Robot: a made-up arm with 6 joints.
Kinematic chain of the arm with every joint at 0, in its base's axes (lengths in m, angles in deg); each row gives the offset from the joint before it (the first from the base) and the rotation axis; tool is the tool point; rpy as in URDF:
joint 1: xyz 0 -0.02 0.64 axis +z
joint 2: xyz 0 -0.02 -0.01 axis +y
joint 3: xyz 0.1 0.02 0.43 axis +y
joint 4: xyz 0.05 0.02 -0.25 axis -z
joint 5: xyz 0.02 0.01 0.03 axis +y
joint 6: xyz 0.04 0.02 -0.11 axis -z
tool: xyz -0.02 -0.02 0 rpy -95.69 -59.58 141.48
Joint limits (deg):
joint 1: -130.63..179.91
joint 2: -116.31..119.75
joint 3: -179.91..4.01
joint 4: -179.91..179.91
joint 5: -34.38..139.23
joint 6: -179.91..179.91
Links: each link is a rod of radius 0.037 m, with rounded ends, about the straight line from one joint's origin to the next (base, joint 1, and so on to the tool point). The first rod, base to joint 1, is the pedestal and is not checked.
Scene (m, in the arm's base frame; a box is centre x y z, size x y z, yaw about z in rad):
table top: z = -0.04
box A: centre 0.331 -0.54 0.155 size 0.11 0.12 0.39 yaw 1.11
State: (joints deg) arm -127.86 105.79 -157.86 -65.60 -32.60 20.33
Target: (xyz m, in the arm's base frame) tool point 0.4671 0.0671 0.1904
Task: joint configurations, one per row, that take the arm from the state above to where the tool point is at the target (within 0.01 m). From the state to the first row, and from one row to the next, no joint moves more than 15 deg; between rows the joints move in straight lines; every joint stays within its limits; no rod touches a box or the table.
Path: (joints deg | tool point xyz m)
1: -115.19 93.81 -155.60 -76.36 -33.05 16.05 | -0.2019 -0.7170 0.4074
2: -102.53 81.82 -153.35 -87.13 -33.49 11.77 | -0.0483 -0.7670 0.5345
3: -89.86 69.84 -151.09 -97.89 -33.94 7.49 | 0.1151 -0.7595 0.6624
4: -77.19 57.85 -148.83 -108.66 -34.38 3.20 | 0.2653 -0.6952 0.7875
5: -62.43 65.28 -138.21 -104.01 -34.38 7.35 | 0.4333 -0.6107 0.6443
6: -47.68 72.71 -127.58 -99.36 -34.38 11.50 | 0.5531 -0.4611 0.5054
7: -32.92 80.13 -116.95 -94.71 -34.38 15.65 | 0.6010 -0.2743 0.3790
8: -18.16 87.56 -106.32 -90.07 -34.38 19.79 | 0.5690 -0.0867 0.2721
9: -3.40 94.99 -95.70 -85.42 -34.38 23.94 | 0.4671 0.0671 0.1904

